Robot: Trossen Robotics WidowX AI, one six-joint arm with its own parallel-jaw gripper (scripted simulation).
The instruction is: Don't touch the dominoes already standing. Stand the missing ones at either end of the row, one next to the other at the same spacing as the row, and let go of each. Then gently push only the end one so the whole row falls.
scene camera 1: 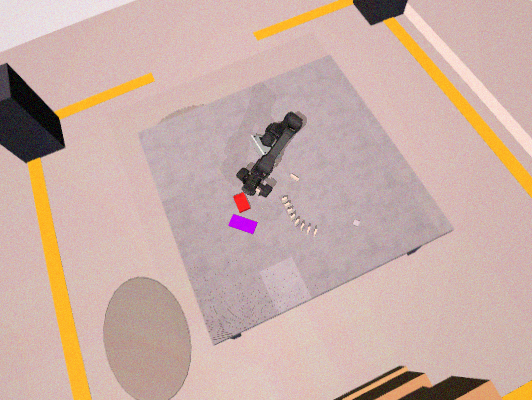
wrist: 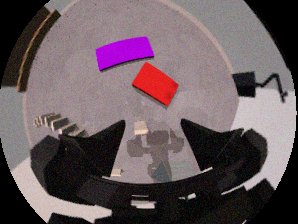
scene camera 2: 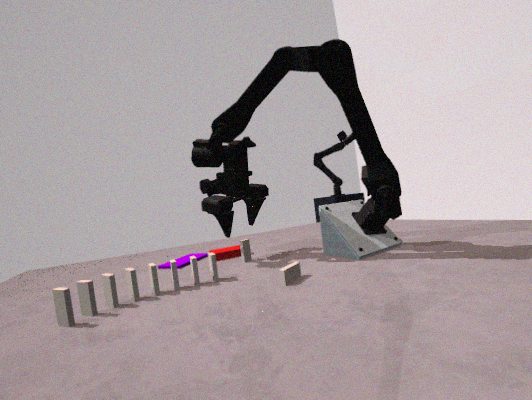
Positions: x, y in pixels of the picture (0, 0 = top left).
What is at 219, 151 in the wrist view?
My gripper.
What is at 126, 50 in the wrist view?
A flat purple patch.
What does my gripper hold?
Nothing.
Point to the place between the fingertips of my gripper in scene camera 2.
240, 230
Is my gripper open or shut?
Open.
